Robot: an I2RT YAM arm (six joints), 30 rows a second.
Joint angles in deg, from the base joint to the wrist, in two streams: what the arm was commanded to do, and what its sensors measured. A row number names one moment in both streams.
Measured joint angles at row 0:
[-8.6 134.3 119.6 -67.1 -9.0 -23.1]
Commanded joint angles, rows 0 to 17:
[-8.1 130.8 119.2 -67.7 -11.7 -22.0]
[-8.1 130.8 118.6 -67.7 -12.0 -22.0]
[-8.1 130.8 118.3 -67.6 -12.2 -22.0]
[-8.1 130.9 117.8 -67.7 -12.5 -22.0]
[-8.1 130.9 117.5 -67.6 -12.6 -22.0]
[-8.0 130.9 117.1 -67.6 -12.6 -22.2]
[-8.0 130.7 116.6 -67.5 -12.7 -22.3]
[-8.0 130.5 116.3 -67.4 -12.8 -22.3]
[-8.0 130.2 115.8 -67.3 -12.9 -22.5]
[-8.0 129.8 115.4 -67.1 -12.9 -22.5]
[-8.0 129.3 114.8 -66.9 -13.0 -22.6]
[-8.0 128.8 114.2 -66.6 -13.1 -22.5]
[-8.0 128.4 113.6 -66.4 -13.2 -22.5]
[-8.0 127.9 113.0 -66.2 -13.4 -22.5]
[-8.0 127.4 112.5 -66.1 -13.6 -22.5]
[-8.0 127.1 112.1 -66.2 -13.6 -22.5]
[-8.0 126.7 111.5 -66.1 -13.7 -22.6]
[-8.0 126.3 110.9 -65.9 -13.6 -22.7]
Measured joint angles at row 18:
[-8.4 131.2 113.4 -66.7 -12.4 -22.9]
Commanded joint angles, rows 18 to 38:
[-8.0 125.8 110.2 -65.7 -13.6 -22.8]
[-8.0 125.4 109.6 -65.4 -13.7 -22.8]
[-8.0 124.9 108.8 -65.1 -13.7 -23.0]
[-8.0 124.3 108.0 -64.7 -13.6 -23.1]
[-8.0 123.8 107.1 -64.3 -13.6 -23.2]
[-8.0 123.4 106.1 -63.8 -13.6 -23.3]
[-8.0 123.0 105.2 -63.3 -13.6 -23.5]
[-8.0 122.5 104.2 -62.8 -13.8 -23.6]
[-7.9 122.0 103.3 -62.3 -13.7 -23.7]
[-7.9 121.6 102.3 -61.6 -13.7 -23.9]
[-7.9 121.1 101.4 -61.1 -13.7 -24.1]
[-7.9 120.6 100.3 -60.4 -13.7 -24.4]
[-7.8 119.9 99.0 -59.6 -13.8 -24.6]
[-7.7 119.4 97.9 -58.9 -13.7 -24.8]
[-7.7 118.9 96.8 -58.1 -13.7 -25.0]
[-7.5 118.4 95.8 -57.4 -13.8 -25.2]
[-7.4 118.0 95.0 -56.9 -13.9 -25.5]
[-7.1 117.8 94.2 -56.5 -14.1 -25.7]
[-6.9 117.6 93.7 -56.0 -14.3 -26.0]
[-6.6 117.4 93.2 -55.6 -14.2 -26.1]
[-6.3 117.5 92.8 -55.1 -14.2 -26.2]
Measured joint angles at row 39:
[-7.6 120.7 95.1 -58.0 -12.9 -24.6]
